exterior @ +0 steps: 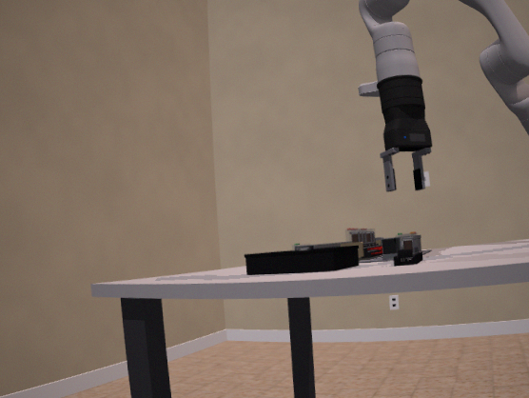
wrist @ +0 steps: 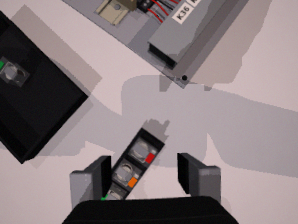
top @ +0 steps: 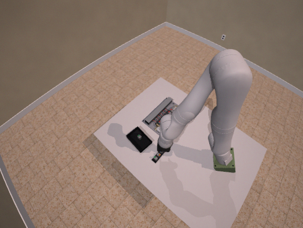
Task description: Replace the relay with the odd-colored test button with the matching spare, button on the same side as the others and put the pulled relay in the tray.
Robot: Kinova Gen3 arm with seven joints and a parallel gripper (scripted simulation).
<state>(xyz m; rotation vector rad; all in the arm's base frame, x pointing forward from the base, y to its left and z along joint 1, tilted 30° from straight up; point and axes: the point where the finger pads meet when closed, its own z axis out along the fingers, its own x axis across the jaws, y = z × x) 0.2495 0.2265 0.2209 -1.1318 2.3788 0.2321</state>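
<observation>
Right now my hand is 1 cm past the spare holder, 3 cm to the right of it and 13 cm above it. The rest, counted from my hand: relay panel 20 cm ahead, 20 cm to the right, 14 cm below; then red wiring 15 cm ahead, 19 cm to the right, 12 cm below; then black tray 16 cm ahead, 8 cm to the left, 12 cm below.
</observation>
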